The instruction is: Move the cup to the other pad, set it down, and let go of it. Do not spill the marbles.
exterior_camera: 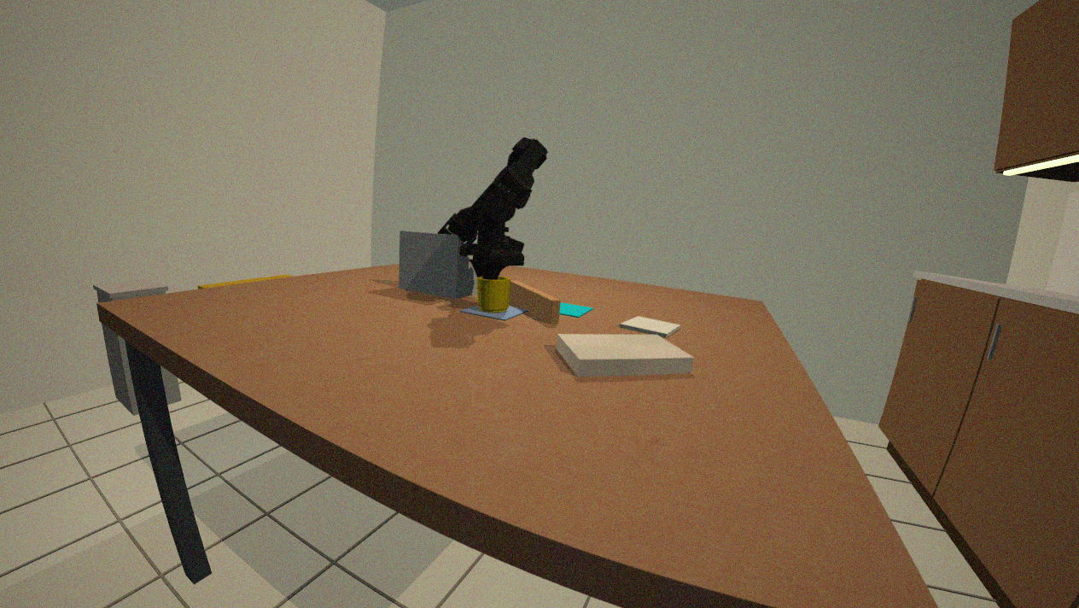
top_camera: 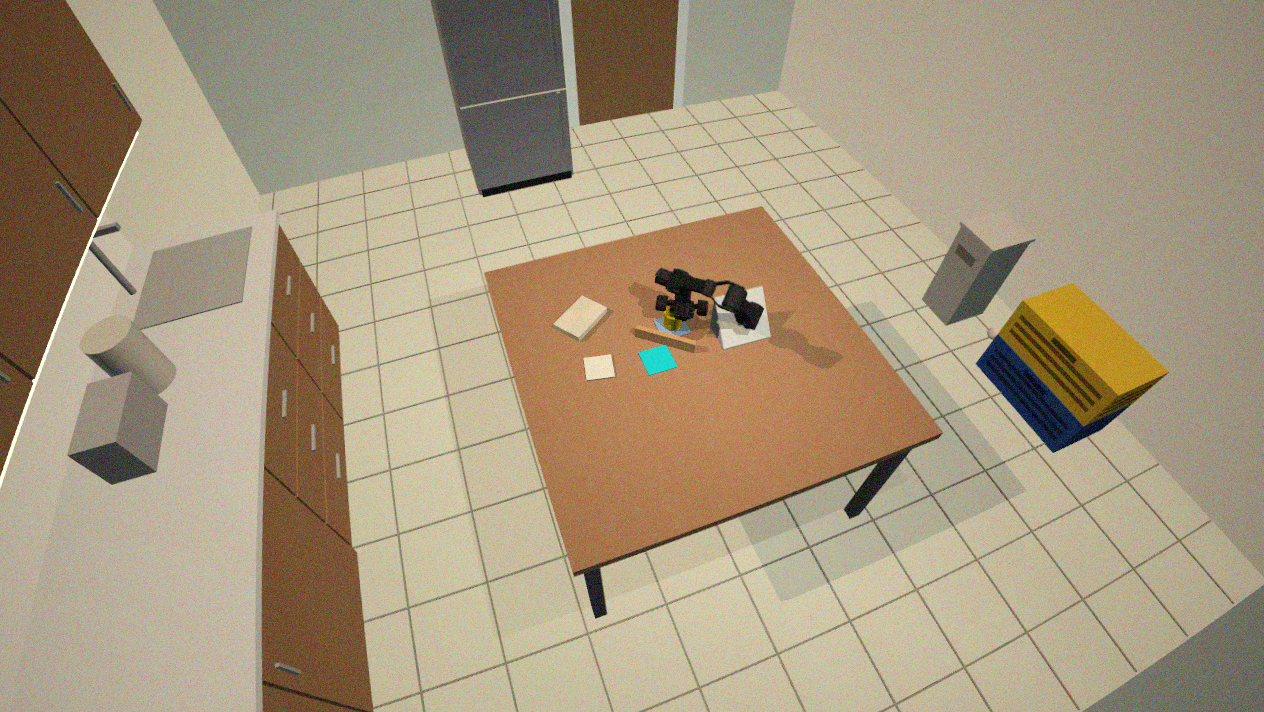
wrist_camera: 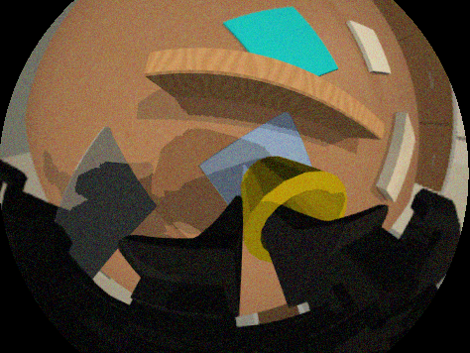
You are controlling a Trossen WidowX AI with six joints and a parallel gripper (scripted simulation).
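The pale blue pad lies 4 cm below my gripper tip, 3 cm ahead of it and 1 cm to the right of it. From my gripper tip the other things lie so: low wooden bar 9 cm ahead, 5 cm to the left, 2 cm below; cyan pad 15 cm ahead, 10 cm to the left, 4 cm below; yellow cup 2 cm to the right, 2 cm ahead.
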